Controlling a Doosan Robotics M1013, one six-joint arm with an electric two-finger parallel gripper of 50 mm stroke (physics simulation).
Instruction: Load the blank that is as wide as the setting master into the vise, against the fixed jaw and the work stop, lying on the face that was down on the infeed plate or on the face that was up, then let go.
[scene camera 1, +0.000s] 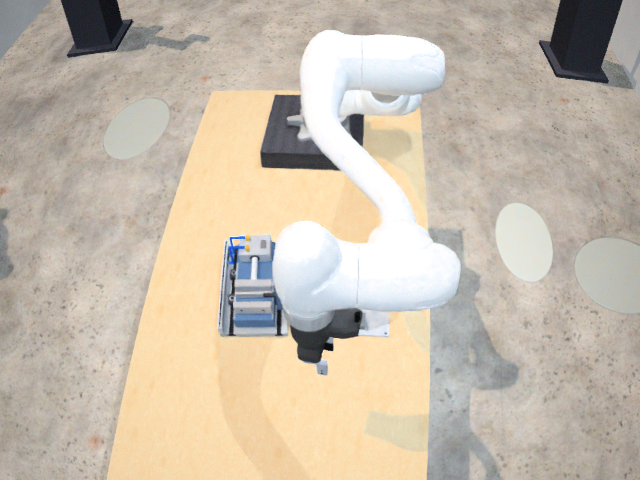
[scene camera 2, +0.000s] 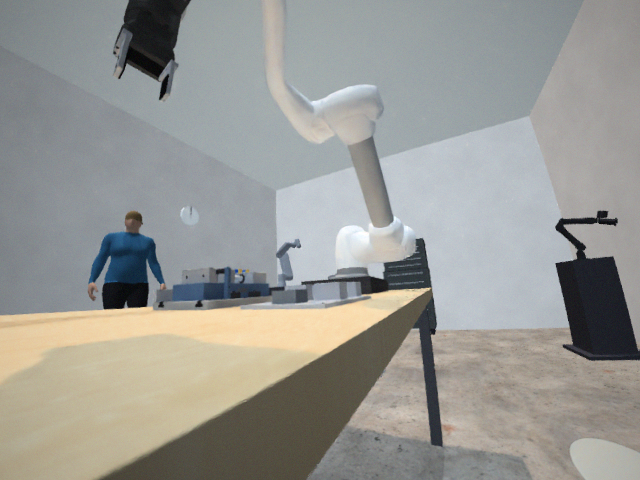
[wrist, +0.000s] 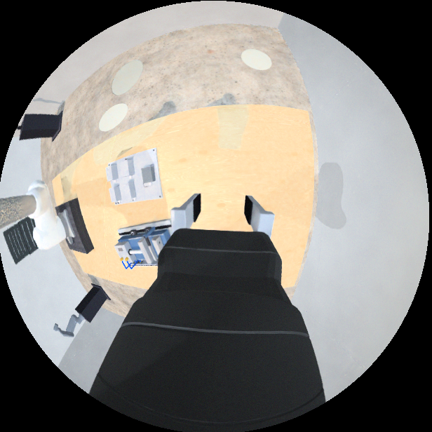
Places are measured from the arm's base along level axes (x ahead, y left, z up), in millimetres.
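Pixels of known places: gripper, fingertip midpoint: (scene camera 1: 325, 361) (scene camera 2: 142, 85); arm's base, link origin: (scene camera 2: 352, 280).
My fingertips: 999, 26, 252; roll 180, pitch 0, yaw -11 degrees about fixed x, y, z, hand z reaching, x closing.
Ahead of a thing's pixels: the offset from my fingertips to its top centre, as dx, dy, dz. Level surfaces: height alone.
My gripper (scene camera 1: 325, 356) (scene camera 2: 141, 85) (wrist: 222, 202) is open and empty, high above the table, beyond the vise and plate. The vise @(-365, -213, -220) (scene camera 1: 254, 319) (scene camera 2: 199, 291) is blue with grey jaws and stands on a grey base. A gap shows between its rod-side jaw (scene camera 1: 253, 285) and outer jaw (scene camera 1: 253, 307); no blank shows there. The infeed plate @(-353, +75, -311) (scene camera 1: 381, 330) (scene camera 2: 258, 306) (wrist: 152, 194) is mostly hidden by the arm in scene camera 1. It bears several light grey blocks (wrist: 130, 166) (wrist: 115, 192) and a darker grey block @(-261, +70, -286) (scene camera 2: 289, 295) (wrist: 149, 175) set apart. Their widths are too small to compare.
The vise and infeed plate stand side by side on the wooden table @(dz -319) (scene camera 1: 180, 392) (wrist: 280, 165). The arm's black base block (scene camera 1: 281, 149) (wrist: 82, 235) is at the table's far end. Blue hoses (scene camera 1: 231, 250) (wrist: 131, 265) rise at the vise's cylinder end.
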